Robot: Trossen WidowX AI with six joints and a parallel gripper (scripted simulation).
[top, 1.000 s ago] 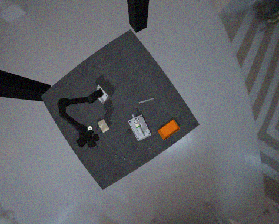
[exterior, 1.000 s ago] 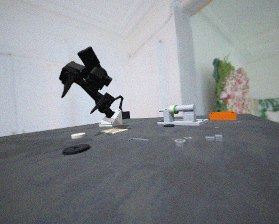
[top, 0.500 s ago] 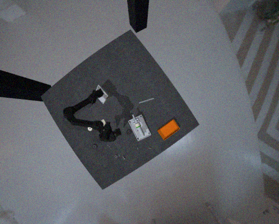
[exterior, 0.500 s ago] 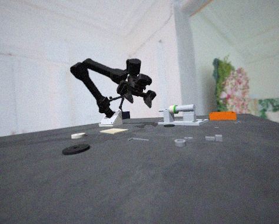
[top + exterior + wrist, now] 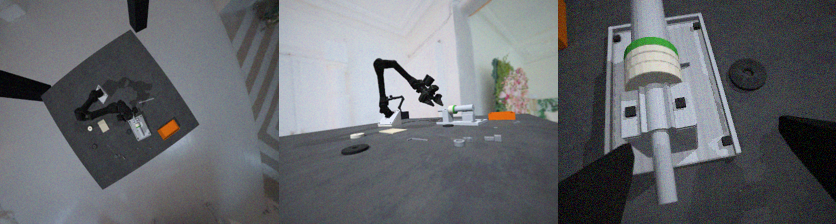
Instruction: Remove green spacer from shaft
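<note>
Now: the grey shaft 6 cm ahead of my gripper tip, 3 cm to the left of it and 3 cm below it. From my gripper tip the other things lie so: cream spacer (7 cm ahead, 3 cm to the left, 3 cm below); cream tile (9 cm behind, 29 cm to the right, 11 cm below); green spacer (9 cm ahead, 2 cm to the left, 3 cm below).
</note>
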